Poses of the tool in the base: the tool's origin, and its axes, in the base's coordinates. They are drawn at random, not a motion.
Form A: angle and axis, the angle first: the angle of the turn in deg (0 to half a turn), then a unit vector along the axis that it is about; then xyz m.
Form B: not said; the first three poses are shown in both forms.
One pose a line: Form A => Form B
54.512 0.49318 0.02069 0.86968 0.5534 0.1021 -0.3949 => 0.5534 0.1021 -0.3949 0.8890 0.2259 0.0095 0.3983
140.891 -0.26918 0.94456 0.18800 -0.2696 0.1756 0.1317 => -0.2696 0.1756 0.1317 0.3347 -0.2537 0.8901 0.1772
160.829 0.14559 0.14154 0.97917 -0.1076 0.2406 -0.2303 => -0.1076 0.2406 -0.2303 0.1665 0.1436 0.1396 0.9655
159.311 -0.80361 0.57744 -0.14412 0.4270 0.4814 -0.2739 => 0.4270 0.4814 -0.2739 0.1796 -0.7905 0.5681 -0.1418
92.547 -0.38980 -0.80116 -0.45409 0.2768 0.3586 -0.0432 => 0.2768 0.3586 -0.0432 0.6912 -0.2817 -0.5790 -0.3281
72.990 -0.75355 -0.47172 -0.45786 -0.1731 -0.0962 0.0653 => -0.1731 -0.0962 0.0653 0.8039 -0.4482 -0.2806 -0.2723
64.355 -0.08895 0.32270 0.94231 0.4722 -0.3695 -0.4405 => 0.4722 -0.3695 -0.4405 0.8464 -0.0474 0.1719 0.5018
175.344 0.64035 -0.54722 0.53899 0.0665 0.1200 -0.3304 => 0.0665 0.1200 -0.3304 0.0406 0.6398 -0.5468 0.5385
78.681 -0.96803 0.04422 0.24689 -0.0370 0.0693 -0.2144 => -0.0370 0.0693 -0.2144 0.7734 -0.6137 0.0280 0.1565
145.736 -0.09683 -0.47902 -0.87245 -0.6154 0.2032 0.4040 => -0.6154 0.2032 0.4040 0.2946 -0.0925 -0.4578 -0.8337
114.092 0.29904 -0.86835 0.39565 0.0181 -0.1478 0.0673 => 0.0181 -0.1478 0.0673 0.5440 0.2509 -0.7286 0.3320
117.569 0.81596 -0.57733 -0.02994 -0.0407 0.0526 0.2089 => -0.0407 0.0526 0.2089 0.5183 0.6978 -0.4937 -0.0256
